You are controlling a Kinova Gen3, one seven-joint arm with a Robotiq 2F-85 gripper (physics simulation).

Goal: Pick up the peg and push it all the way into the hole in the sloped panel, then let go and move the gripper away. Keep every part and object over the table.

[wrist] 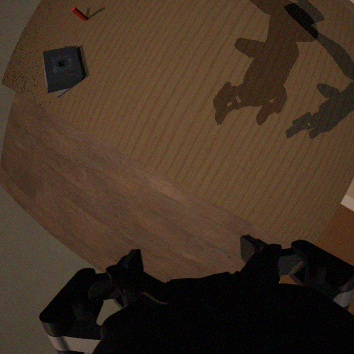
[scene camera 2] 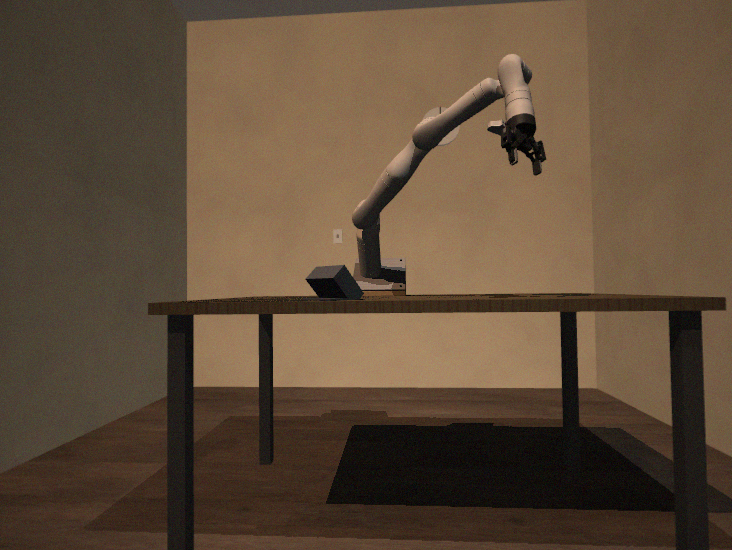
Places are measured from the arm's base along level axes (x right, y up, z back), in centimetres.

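Where they show: gripper, fingertip midpoint: [wrist: 191,254] [scene camera 2: 526,169]; arm's base, link origin: [scene camera 2: 370,271].
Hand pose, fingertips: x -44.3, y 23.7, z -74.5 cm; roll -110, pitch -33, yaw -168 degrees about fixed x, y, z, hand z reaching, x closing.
Observation:
Things, the pixels of their top centre, and the offset from my fingertips.
- sloped panel, top centre: [scene camera 2: 332,265] [wrist: 46,64] dy -24.2, dx +52.6, dz +10.9 cm
- peg, top centre: [wrist: 72,8] dy -26.1, dx +57.5, dz +31.2 cm
The sloped panel [scene camera 2: 329,273] [wrist: 71,77] is a dark grey block, tilted, on the left part of the table in the scene view. In the wrist view its face is at the upper left, with a small dark square hole in it. The peg [wrist: 80,14] is a small red bar at the top left of the wrist view, beyond the panel; it does not show in the scene view. My gripper [scene camera 2: 525,169] [wrist: 191,254] is open and empty, high above the table and far to the right of the panel in the scene view.
The wooden table [scene camera 2: 437,304] [wrist: 175,100] has an edge running diagonally through the wrist view, with the floor beyond it. The arm's base [scene camera 2: 393,275] stands behind the panel in the scene view. Shadows of the arm fall on the table top.

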